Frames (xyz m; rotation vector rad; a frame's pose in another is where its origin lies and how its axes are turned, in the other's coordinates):
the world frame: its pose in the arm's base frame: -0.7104 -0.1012 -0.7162 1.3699 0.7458 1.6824
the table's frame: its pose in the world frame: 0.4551 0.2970 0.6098 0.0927 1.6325 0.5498
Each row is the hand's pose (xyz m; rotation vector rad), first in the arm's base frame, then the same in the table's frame.
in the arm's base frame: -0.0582 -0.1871 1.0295 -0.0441 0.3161 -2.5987
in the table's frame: -0.0371 1.0452 0.5572 -1.0195 0.1325 0.2388
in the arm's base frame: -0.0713 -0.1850 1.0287 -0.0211 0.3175 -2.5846
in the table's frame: -0.0251 1.0405 0.5603 -1.0183 0.1546 0.2455
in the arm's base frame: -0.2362 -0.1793 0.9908 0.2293 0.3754 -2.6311
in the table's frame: 0.1311 0.9755 0.5654 -1.0317 0.3107 0.1114
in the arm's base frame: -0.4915 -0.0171 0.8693 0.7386 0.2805 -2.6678
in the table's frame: 0.3303 0.7271 0.6352 -0.8943 0.5974 -0.1324
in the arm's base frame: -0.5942 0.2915 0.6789 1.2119 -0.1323 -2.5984
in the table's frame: 0.3415 0.3631 0.7321 -0.5300 0.8244 -0.3167
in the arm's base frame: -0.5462 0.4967 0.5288 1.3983 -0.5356 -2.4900
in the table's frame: 0.2362 0.1285 0.7605 -0.2124 0.8871 -0.3733
